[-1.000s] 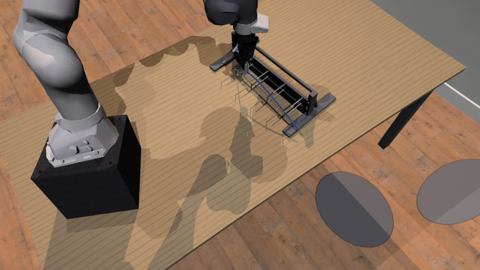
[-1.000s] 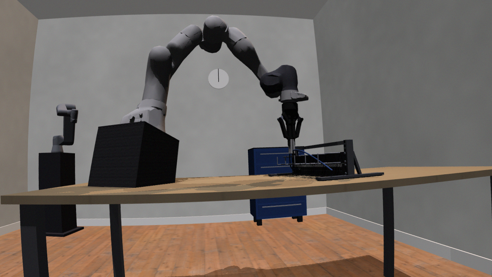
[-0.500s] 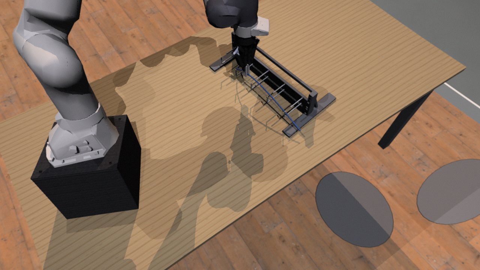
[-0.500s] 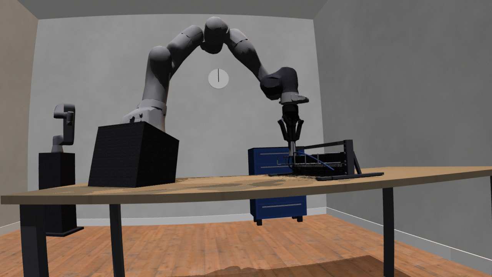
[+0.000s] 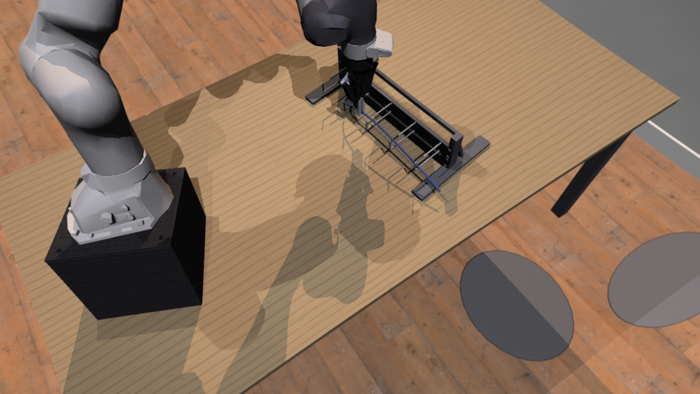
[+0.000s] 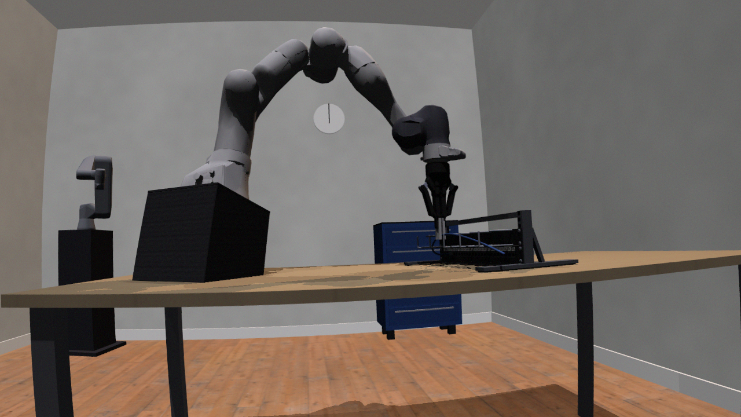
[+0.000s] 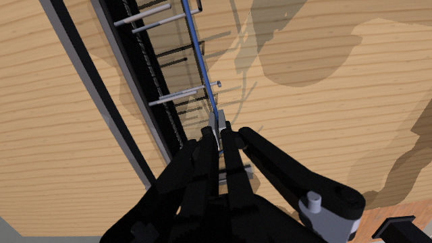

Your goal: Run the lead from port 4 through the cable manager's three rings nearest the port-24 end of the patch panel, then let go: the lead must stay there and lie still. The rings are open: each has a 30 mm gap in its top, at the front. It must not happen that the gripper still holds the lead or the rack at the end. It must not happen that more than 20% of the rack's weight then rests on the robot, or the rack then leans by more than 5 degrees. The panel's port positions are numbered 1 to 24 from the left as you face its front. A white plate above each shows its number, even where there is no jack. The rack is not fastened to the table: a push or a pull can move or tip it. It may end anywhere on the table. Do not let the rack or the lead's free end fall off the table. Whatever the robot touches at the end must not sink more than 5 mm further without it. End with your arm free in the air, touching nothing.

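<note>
Now: hand 110 mm short of the rack, 20 mm to the left of it and 50 mm above it.
</note>
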